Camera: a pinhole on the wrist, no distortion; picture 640 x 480 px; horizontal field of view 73.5 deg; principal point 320.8 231.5 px. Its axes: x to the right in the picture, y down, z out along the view. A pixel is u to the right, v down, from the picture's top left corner.
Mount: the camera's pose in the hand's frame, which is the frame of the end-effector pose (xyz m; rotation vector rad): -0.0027 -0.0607 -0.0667 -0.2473 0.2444 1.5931
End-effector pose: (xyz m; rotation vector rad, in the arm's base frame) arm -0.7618 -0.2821 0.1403 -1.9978 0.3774 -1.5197
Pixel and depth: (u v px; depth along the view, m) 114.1 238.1 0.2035
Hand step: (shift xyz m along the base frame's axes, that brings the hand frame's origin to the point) 0.1355 0.1187 0.0262
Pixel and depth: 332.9 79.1 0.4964
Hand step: 0.4441 -0.0669 -0.0044
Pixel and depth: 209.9 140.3 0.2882
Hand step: 0.2302 0.0649 0.0317
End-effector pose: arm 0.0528 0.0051 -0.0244 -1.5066 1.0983 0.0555
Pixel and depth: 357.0 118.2 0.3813
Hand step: 0.1461 0.1867 -0.2065
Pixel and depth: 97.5 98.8 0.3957
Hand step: 0.3511 0.2033 -0.0832
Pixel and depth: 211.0 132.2 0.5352
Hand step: 0.3397 0.3103 -0.1956
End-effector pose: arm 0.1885 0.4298 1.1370 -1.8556 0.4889 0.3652
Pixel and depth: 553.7 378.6 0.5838
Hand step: -0.4002 0.2859 -0.3609
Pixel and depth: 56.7 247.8 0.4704
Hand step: 0.0790 0.5019 0.0113
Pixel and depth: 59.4 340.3 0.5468
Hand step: -0.0146 0.6086 0.0585
